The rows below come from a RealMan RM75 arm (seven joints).
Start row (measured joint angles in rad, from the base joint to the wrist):
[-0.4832, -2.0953, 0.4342, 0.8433, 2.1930, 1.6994, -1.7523]
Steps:
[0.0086, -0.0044, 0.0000, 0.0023, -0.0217, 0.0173, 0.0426]
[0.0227, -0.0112, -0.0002, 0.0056, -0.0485, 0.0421, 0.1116]
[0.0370, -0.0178, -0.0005, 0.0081, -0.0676, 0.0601, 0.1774]
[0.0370, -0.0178, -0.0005, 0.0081, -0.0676, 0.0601, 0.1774]
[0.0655, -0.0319, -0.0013, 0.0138, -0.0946, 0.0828, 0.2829]
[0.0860, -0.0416, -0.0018, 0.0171, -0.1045, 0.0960, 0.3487]
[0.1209, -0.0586, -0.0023, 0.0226, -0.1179, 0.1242, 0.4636]
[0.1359, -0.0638, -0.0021, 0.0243, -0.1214, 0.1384, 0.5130]
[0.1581, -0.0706, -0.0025, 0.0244, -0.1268, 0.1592, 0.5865]
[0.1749, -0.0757, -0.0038, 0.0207, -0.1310, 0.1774, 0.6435]
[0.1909, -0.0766, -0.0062, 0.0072, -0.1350, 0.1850, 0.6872]
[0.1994, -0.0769, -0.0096, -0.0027, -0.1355, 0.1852, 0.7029]
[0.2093, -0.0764, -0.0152, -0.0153, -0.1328, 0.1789, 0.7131]
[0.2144, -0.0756, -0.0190, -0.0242, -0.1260, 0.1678, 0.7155]
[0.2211, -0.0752, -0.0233, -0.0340, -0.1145, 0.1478, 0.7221]
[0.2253, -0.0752, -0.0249, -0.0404, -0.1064, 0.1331, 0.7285]
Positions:
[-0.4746, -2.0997, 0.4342, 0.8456, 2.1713, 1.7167, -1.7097]
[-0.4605, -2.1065, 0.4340, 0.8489, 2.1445, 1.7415, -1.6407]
[-0.4462, -2.1131, 0.4337, 0.8514, 2.1254, 1.7595, -1.5749]
[-0.4462, -2.1131, 0.4337, 0.8514, 2.1254, 1.7595, -1.5749]
[-0.4177, -2.1272, 0.4329, 0.8571, 2.0984, 1.7822, -1.4694]
[-0.3972, -2.1369, 0.4324, 0.8604, 2.0885, 1.7954, -1.4036]
[-0.3623, -2.1539, 0.4319, 0.8659, 2.0751, 1.8236, -1.2887]
[-0.3473, -2.1591, 0.4321, 0.8676, 2.0716, 1.8378, -1.2393]
[-0.3251, -2.1659, 0.4317, 0.8677, 2.0662, 1.8586, -1.1658]
[-0.3083, -2.1710, 0.4304, 0.8640, 2.0620, 1.8768, -1.1088]
[-0.2923, -2.1719, 0.4280, 0.8505, 2.0580, 1.8844, -1.0651]
[-0.2838, -2.1722, 0.4246, 0.8406, 2.0575, 1.8846, -1.0494]
[-0.2739, -2.1717, 0.4190, 0.8280, 2.0602, 1.8783, -1.0392]
[-0.2688, -2.1709, 0.4152, 0.8191, 2.0670, 1.8672, -1.0368]
[-0.2621, -2.1705, 0.4109, 0.8093, 2.0785, 1.8472, -1.0302]
[-0.2579, -2.1705, 0.4093, 0.8029, 2.0866, 1.8325, -1.0238]

